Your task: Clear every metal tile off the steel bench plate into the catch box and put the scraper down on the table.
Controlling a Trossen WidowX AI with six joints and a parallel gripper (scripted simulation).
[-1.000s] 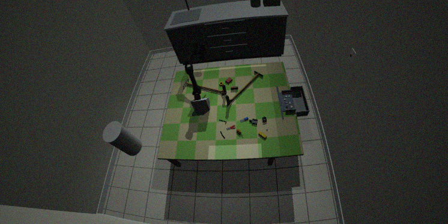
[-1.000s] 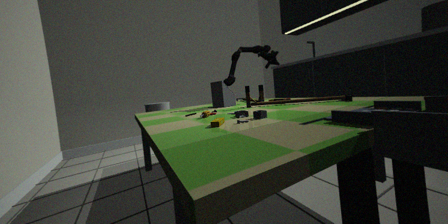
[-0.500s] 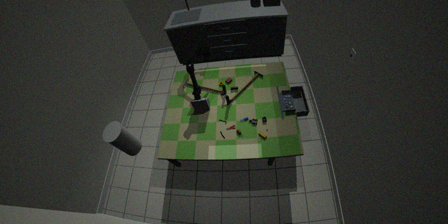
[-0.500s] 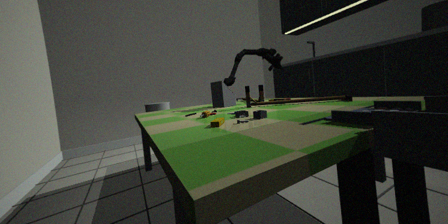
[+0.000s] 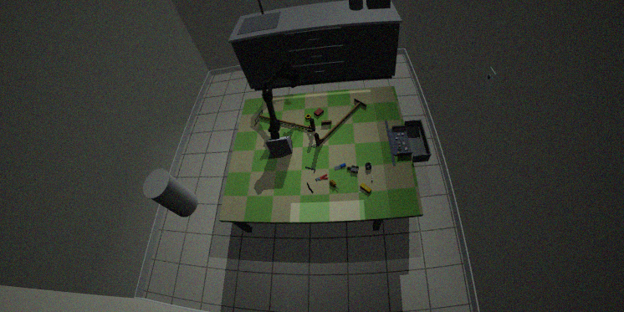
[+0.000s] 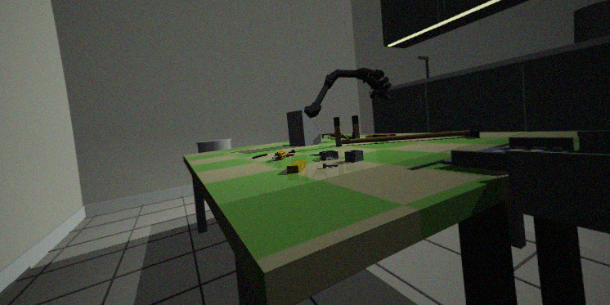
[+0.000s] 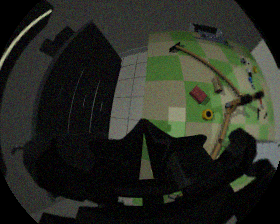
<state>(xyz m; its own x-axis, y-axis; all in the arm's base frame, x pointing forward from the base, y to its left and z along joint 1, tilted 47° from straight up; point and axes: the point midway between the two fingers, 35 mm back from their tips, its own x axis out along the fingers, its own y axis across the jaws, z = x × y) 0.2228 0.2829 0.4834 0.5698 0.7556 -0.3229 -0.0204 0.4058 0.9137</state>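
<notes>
Now: the long scraper 390 mm to the right of my gripper tip, 300 mm ahead of it and 170 mm below it. From my gripper tip the other things lie so: yellow ring (260 mm to the right, 220 mm below, 30 mm ahead); then blue piece (820 mm to the right, 240 mm ahead, 230 mm below); then red block (230 mm to the right, 220 mm below, 130 mm ahead).
</notes>
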